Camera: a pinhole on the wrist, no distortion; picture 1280 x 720 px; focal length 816.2 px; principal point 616.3 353.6 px. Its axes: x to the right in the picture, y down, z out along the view. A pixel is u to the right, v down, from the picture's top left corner.
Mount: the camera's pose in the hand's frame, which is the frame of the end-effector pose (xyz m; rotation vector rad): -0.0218 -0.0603 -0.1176 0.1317 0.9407 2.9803
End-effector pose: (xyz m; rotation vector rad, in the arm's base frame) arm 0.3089 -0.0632 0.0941 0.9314 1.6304 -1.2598
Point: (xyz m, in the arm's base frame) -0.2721 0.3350 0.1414
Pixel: behind the camera
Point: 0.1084 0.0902 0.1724
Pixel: behind the camera
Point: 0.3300 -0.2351 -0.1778
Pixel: 106.5 529.4
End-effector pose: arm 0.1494 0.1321 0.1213 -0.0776 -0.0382 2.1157
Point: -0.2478 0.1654 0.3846
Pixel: 327.6 263.1
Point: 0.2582 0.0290 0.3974
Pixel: outside the picture
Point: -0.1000 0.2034 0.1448
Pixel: 68.6 69.0
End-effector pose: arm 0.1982 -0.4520 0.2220 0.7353 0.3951 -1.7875
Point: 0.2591 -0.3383 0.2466
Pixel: outside the picture
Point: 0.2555 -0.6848 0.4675
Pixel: 652.3 471.6
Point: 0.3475 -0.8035 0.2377
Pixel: 243.7 190.2
